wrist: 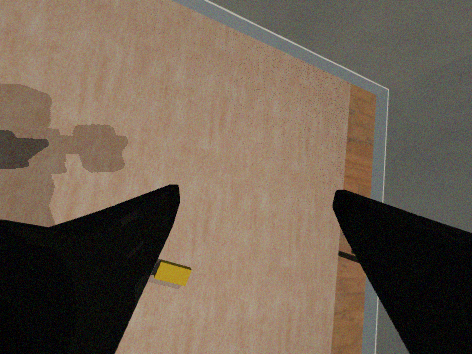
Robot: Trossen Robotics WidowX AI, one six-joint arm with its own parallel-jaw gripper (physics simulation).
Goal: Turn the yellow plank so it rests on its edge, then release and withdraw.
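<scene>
The yellow plank (pixel 173 273) shows in the lower middle of the wrist view, on the pale wood-grain surface. Its left part is hidden behind the left finger; whether it lies flat or on its edge I cannot tell. My gripper (pixel 256 195) is open, with nothing between its two black fingers. It hangs above the surface, apart from the plank. The plank shows beside the left finger's inner side, below the fingertips in the view.
The pale surface (pixel 240 125) ends at a brown wood strip (pixel 361 135) on the right. A grey-blue border (pixel 381 130) runs around the corner, with grey floor (pixel 430 100) beyond. A thin dark piece (pixel 348 256) lies on the strip by the right finger. Shadows fall at the left.
</scene>
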